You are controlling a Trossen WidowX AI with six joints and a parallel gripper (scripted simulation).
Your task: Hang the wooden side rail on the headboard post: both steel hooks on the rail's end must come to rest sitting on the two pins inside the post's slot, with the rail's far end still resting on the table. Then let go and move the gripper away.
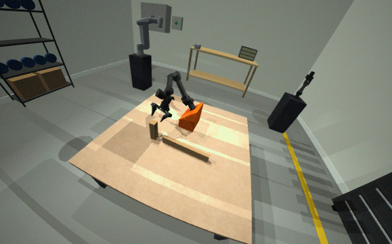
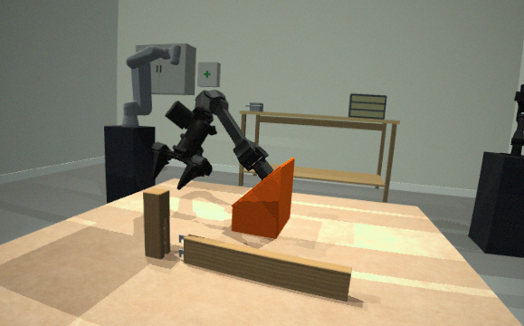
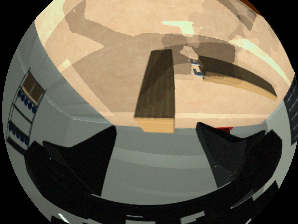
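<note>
Now: the headboard post 10 cm below my gripper tip and 3 cm ahead of it.
</note>
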